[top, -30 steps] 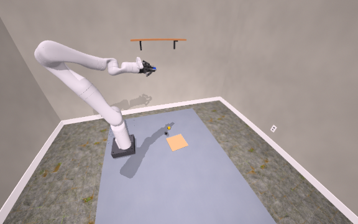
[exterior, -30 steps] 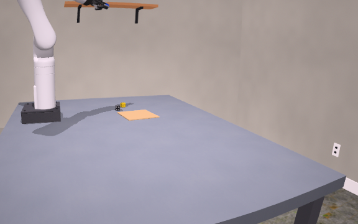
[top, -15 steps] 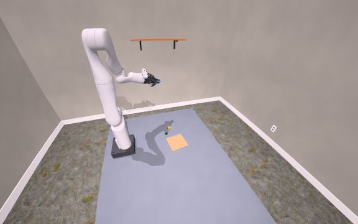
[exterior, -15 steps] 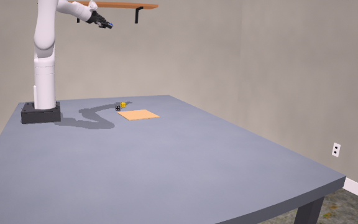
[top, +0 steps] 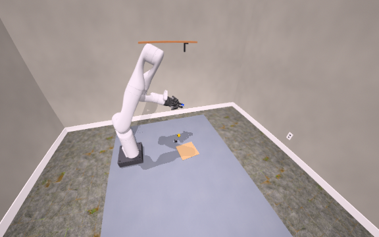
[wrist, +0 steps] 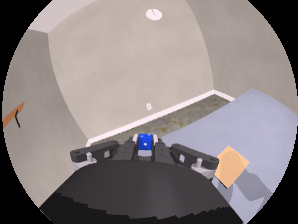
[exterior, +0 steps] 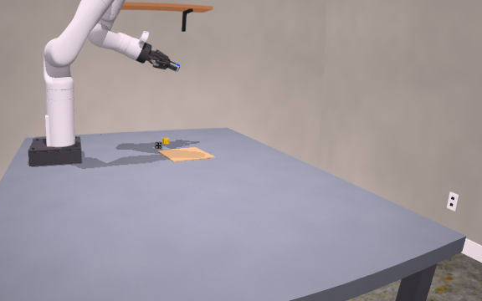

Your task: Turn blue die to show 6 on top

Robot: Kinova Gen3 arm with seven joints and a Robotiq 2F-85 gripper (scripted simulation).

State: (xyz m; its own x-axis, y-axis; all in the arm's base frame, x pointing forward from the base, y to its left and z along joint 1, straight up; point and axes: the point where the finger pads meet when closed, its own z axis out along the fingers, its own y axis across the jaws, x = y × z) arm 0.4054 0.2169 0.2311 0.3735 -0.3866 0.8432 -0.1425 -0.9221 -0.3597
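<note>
The mat lies 280 mm below my hand and 230 mm to the right of it. From my hand the other things lie so: black die: 270 mm below, 120 mm to the right, 70 mm behind; yellow die: 270 mm below, 60 mm to the right, 30 mm behind; blue die: 10 mm below, 10 mm ahead.
</note>
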